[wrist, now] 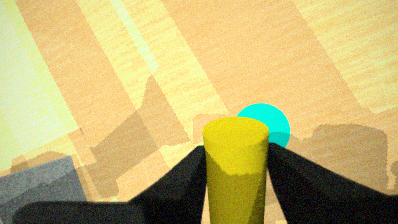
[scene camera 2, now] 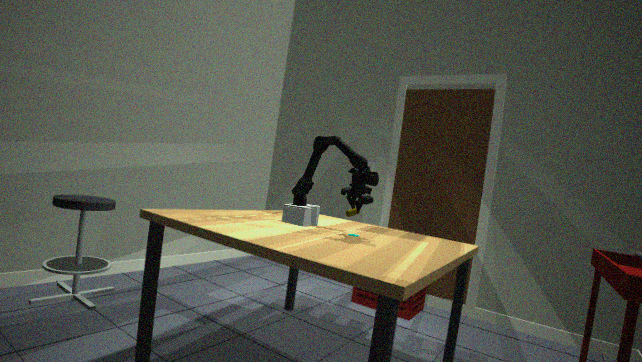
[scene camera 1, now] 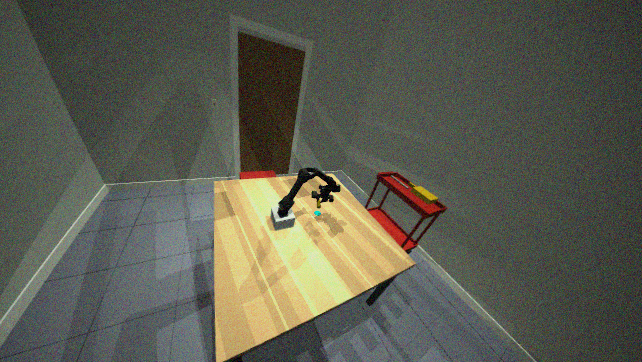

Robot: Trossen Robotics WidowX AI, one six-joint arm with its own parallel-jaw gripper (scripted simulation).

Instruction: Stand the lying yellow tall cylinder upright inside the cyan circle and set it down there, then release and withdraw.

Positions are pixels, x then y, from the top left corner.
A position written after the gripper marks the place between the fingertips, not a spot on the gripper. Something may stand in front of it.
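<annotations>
The gripper (wrist: pixel 235 151) is carrying a yellow tall cylinder.
</annotations>
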